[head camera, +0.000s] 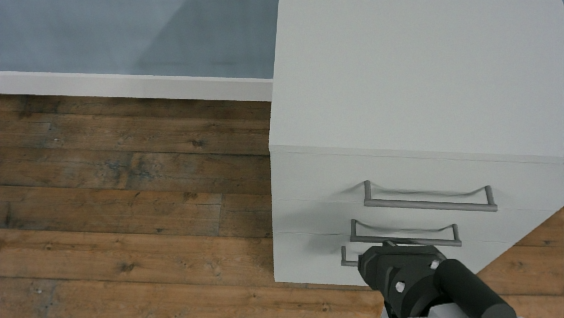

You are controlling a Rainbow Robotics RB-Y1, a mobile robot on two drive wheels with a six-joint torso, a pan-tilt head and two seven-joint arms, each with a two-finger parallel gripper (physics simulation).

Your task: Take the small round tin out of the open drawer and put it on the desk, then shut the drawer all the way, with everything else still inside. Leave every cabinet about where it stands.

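Places are measured from the robot's base along level axes (x ahead, y left, z up), in centimetres.
Pixels of known places: right gripper, fingertip midpoint: (387, 246).
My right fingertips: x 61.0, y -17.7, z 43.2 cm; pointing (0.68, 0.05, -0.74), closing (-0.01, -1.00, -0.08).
Note:
Behind a point stands the place of what it marks.
The white cabinet (415, 75) {x 76.6, y -19.7, z 64.6 cm} fills the right half of the head camera view. Its three drawer fronts lie flush, one below another, and no gap shows. The middle drawer (312, 217) {x 66.2, y -6.6, z 43.7 cm} looks shut, and its grey bar handle (405, 240) {x 61.6, y -20.5, z 43.8 cm} sticks out in front. My right gripper (389, 243) {x 61.0, y -17.7, z 43.2 cm} is shut with nothing held. It points at the cabinet front by the middle handle and covers most of the lowest handle (349, 263) {x 62.3, y -13.6, z 31.6 cm}. Its fingertips are mostly hidden, so I cannot tell whether they touch the front. My left gripper, the round tin and the desk do not show.
The top drawer's handle (430, 205) {x 61.5, y -20.5, z 56.8 cm} juts out above the middle one. A blue-grey wall (100, 35) {x 129.2, y 42.6, z 24.2 cm} with a white skirting board (135, 86) {x 127.5, y 38.4, z 5.4 cm} stands at the upper left. Wooden floor (135, 210) {x 89.3, y 35.6, z 0.1 cm} runs left of the cabinet, and a corner of floor shows at the lower right.

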